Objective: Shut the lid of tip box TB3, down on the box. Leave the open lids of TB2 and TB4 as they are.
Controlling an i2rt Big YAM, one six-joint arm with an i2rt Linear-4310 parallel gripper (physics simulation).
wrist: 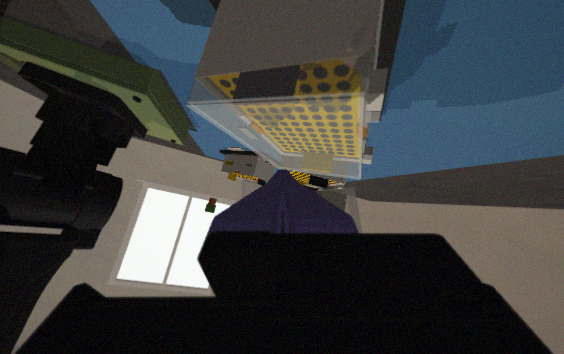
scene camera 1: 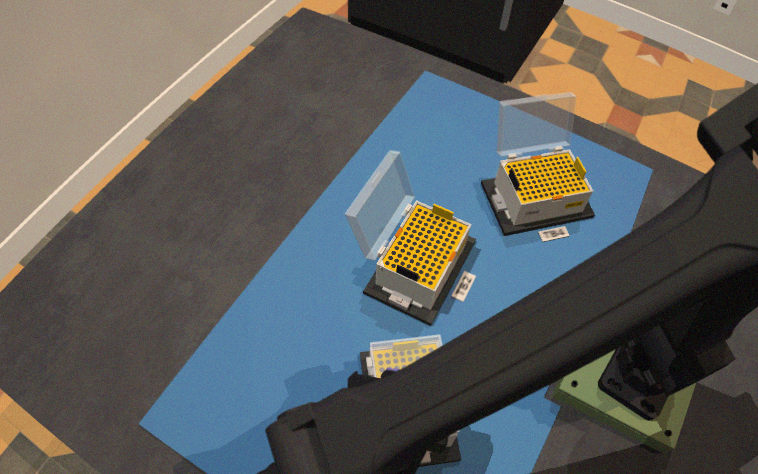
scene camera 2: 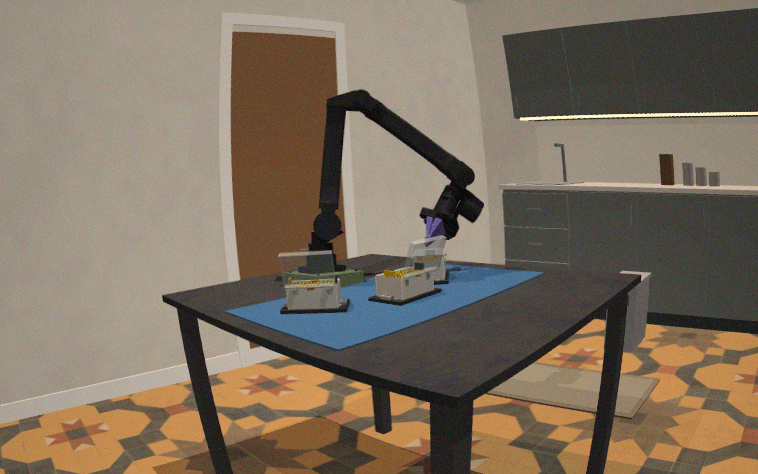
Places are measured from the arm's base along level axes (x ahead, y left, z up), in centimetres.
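Pixels of known places: gripper, between the fingertips: (wrist: 282,177) (scene camera 2: 425,245); arm's base, origin of its link: (wrist: 102,105) (scene camera 1: 642,367).
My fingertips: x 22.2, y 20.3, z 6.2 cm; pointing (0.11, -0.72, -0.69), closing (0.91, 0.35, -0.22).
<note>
Ahead of a thing's pixels: the offset from my fingertips to its top centre. "pt": to the spot under its first point. Level surfaces: height alone.
Tip box TB3 @(dz -1.8, dx -0.4, dy -0.1 cm) (scene camera 1: 367,367) (scene camera 2: 441,273) (wrist: 300,35) stands beyond TB2, partly hidden by the arm in scene camera 1. Its clear lid (scene camera 1: 413,338) (wrist: 320,120) lies over the yellow rack and looks level with the box rim in the wrist view; whether it is fully seated I cannot tell. My gripper (scene camera 2: 428,244) (wrist: 282,177) is shut and empty, purple fingertips pointing down above TB3; contact with the lid cannot be made out. TB2 @(dz -3.0, dx +9.6, dy -17.4 cm) (scene camera 1: 406,286) (scene camera 2: 405,286) has its lid @(pt dz +0.2, dx +17.9, dy -16.5 cm) (scene camera 1: 380,204) standing open. TB4 @(dz -3.0, dx +2.0, dy -37.9 cm) (scene camera 1: 550,209) (scene camera 2: 313,297) has its lid (scene camera 1: 535,124) (scene camera 2: 304,261) standing open.
The boxes stand on a blue mat @(dz -9.6 cm) (scene camera 1: 290,313) (scene camera 2: 346,329) on the dark table @(dz -9.9 cm) (scene camera 1: 195,184) (scene camera 2: 475,340). The green arm base (scene camera 1: 620,413) (scene camera 2: 352,277) (wrist: 100,75) is beside the mat. The arm's forearm (scene camera 1: 558,313) (scene camera 2: 413,136) crosses above the mat.
</note>
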